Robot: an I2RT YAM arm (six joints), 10 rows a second.
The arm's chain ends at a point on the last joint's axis. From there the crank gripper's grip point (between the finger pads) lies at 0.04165 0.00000 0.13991 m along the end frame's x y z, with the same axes.
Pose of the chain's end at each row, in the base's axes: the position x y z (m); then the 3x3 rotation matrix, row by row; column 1 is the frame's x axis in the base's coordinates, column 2 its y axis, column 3 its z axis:
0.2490 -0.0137 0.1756; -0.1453 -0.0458 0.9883; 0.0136 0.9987 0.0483; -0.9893 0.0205 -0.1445
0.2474 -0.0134 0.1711; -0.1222 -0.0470 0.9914; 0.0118 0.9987 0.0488; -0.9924 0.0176 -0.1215
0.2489 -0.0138 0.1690; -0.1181 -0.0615 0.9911; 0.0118 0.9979 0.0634; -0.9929 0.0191 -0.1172
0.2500 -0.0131 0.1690; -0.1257 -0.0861 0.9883; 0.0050 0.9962 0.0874; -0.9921 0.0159 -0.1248
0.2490 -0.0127 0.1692; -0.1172 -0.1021 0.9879; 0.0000 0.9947 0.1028; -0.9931 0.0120 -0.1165
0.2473 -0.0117 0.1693; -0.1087 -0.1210 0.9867; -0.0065 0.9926 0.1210; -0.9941 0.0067 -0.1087
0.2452 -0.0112 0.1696; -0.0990 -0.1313 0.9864; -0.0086 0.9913 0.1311; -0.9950 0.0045 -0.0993
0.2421 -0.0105 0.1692; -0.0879 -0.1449 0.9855; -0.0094 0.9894 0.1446; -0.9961 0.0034 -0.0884
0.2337 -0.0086 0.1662; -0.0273 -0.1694 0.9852; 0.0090 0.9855 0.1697; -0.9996 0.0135 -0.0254
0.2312 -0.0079 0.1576; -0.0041 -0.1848 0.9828; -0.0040 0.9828 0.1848; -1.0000 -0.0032 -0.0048
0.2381 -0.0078 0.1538; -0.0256 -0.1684 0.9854; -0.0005 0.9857 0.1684; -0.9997 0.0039 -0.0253
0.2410 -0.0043 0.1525; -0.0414 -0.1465 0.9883; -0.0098 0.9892 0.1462; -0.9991 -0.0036 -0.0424
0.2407 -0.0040 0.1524; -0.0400 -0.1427 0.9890; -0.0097 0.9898 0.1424; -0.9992 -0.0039 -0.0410
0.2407 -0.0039 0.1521; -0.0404 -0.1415 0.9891; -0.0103 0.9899 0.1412; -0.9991 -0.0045 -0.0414
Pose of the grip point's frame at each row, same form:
0.3812 -0.0064 0.1142; -0.1453 -0.0458 0.9883; 0.0136 0.9987 0.0483; -0.9893 0.0205 -0.1445
0.3810 -0.0061 0.1128; -0.1222 -0.0470 0.9914; 0.0118 0.9987 0.0488; -0.9924 0.0176 -0.1215
0.3826 -0.0044 0.1112; -0.1181 -0.0615 0.9911; 0.0118 0.9979 0.0634; -0.9929 0.0191 -0.1172
0.3830 -0.0007 0.1102; -0.1257 -0.0861 0.9883; 0.0050 0.9962 0.0874; -0.9921 0.0159 -0.1248
0.3823 0.0017 0.1115; -0.1172 -0.1021 0.9879; 0.0000 0.9947 0.1028; -0.9931 0.0120 -0.1165
0.3808 0.0050 0.1127; -0.1087 -0.1210 0.9867; -0.0065 0.9926 0.1210; -0.9941 0.0067 -0.1087
0.3791 0.0068 0.1143; -0.0990 -0.1313 0.9864; -0.0086 0.9913 0.1311; -0.9950 0.0045 -0.0993
0.3763 0.0093 0.1153; -0.0879 -0.1449 0.9855; -0.0094 0.9894 0.1446; -0.9961 0.0034 -0.0884
0.3704 0.0155 0.1210; -0.0273 -0.1694 0.9852; 0.0090 0.9855 0.1697; -0.9996 0.0135 -0.0254
0.3685 0.0178 0.1153; -0.0041 -0.1848 0.9828; -0.0040 0.9828 0.1848; -1.0000 -0.0032 -0.0048
0.3749 0.0157 0.1086; -0.0256 -0.1684 0.9854; -0.0005 0.9857 0.1684; -0.9997 0.0039 -0.0253
0.3775 0.0157 0.1050; -0.0414 -0.1465 0.9883; -0.0098 0.9892 0.1462; -0.9991 -0.0036 -0.0424
0.3774 0.0155 0.1050; -0.0400 -0.1427 0.9890; -0.0097 0.9898 0.1424; -0.9992 -0.0039 -0.0410
0.3774 0.0154 0.1047; -0.0404 -0.1415 0.9891; -0.0103 0.9899 0.1412; -0.9991 -0.0045 -0.0414

